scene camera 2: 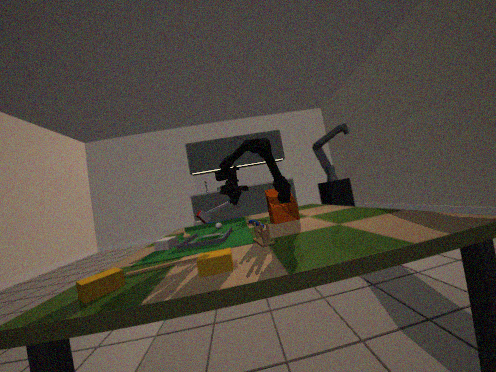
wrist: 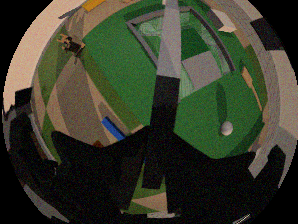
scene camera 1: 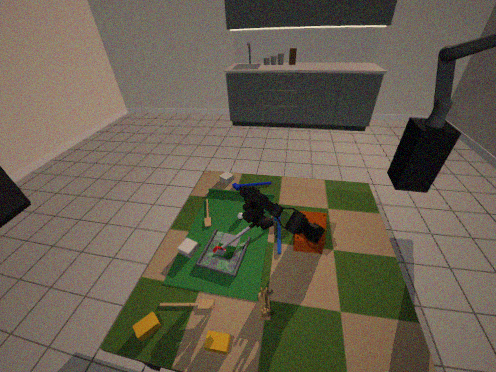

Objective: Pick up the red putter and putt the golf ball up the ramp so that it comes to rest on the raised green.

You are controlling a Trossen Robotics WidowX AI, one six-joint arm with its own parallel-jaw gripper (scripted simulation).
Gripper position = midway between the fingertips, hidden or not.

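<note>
There's a red putter here, and my gripper (wrist: 156,131) is holding it.
</note>
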